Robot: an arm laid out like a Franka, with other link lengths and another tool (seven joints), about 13 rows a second.
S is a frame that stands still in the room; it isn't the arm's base.
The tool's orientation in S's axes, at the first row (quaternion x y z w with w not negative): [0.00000 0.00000 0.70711 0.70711]
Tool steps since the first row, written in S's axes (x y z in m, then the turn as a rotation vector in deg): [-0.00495 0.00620 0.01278 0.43 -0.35 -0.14]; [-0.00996 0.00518 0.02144 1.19 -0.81 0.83]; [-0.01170 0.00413 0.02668 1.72 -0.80 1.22]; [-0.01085 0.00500 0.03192 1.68 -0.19 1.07]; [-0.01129 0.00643 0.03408 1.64 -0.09 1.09]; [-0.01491 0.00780 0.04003 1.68 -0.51 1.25]
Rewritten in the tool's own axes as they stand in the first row. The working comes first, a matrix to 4 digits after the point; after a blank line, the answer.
The tool's axes in the first row as the columns of a matrix, in S's axes (used below as rounded here):
[0.0000 -1.0000 0.0000]
[1.0000 0.0000 0.0000]
[0.0000 0.0000 1.0000]

[0.00620 0.00495 0.01278 -0.35 -0.43 -0.14]; [0.00518 0.00996 0.02144 -0.81 -1.19 0.83]; [0.00413 0.01170 0.02668 -0.80 -1.72 1.22]; [0.00500 0.01085 0.03192 -0.19 -1.68 1.07]; [0.00643 0.01129 0.03408 -0.09 -1.64 1.09]; [0.00780 0.01491 0.04003 -0.51 -1.68 1.25]
